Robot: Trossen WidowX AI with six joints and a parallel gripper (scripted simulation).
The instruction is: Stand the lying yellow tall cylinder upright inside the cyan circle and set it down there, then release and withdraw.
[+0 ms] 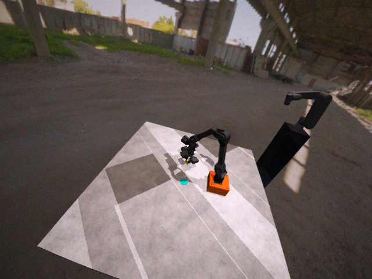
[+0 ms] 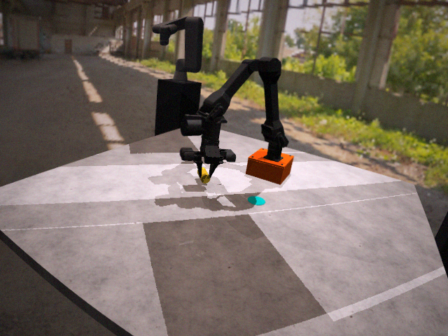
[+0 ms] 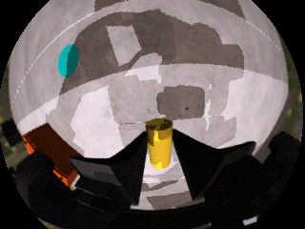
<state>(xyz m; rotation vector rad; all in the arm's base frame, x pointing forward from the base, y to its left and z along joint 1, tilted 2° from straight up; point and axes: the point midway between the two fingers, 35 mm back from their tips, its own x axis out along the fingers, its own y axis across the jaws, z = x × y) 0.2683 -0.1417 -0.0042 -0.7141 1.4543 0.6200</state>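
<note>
The cyan circle is 20 cm to the left of my gripper tip, 3 cm below it and 3 cm behind it. Also, from my gripper tip: yellow cylinder 2 cm to the right, 1 cm behind.
</note>
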